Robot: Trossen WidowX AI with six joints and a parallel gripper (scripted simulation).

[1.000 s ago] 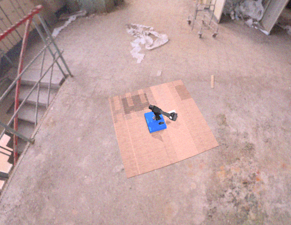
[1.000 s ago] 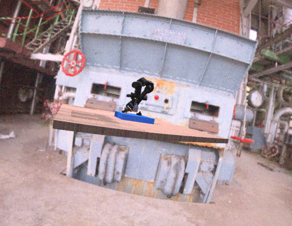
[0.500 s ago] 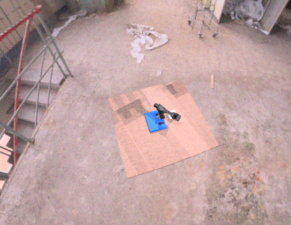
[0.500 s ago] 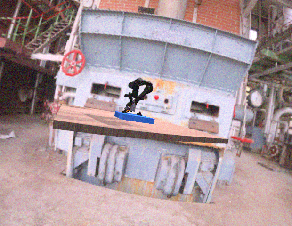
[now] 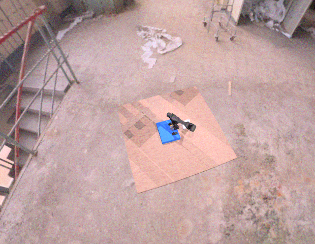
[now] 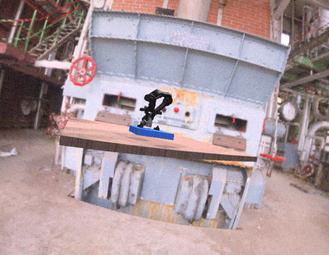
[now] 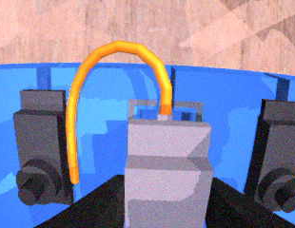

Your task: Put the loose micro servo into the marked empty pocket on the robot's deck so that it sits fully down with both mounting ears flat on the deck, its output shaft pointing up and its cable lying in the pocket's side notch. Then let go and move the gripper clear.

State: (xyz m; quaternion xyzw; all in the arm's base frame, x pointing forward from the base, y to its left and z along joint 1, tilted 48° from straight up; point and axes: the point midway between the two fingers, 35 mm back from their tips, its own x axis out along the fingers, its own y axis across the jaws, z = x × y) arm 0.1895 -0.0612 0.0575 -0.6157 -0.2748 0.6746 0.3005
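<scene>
The blue deck is 12 cm ahead of my gripper tip, 1 cm to the right of it and 8 cm below it.
</scene>
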